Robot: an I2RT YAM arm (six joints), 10 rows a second.
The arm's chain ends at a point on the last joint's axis. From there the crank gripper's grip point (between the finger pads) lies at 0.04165 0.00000 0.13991 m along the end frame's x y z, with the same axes.
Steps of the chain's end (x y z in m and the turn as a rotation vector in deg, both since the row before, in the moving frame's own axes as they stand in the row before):
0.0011, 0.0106, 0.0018, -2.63, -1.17, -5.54
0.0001, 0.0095, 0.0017, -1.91, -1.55, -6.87
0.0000, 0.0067, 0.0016, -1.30, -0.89, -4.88
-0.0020, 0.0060, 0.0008, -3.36, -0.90, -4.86
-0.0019, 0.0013, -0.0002, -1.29, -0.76, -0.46
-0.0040, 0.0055, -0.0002, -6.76, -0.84, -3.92
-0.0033, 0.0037, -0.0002, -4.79, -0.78, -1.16
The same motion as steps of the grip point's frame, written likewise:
-0.0016, 0.0131, 0.0026, -2.63, -1.17, -5.54
-0.0037, 0.0094, 0.0028, -1.91, -1.55, -6.87
-0.0022, 0.0064, 0.0022, -1.30, -0.89, -4.88
-0.0040, 0.0108, 0.0013, -3.36, -0.90, -4.86
-0.0037, 0.0041, 0.0003, -1.29, -0.76, -0.46
-0.0056, 0.0192, -0.0004, -6.76, -0.84, -3.92
-0.0051, 0.0146, -0.0001, -4.79, -0.78, -1.16

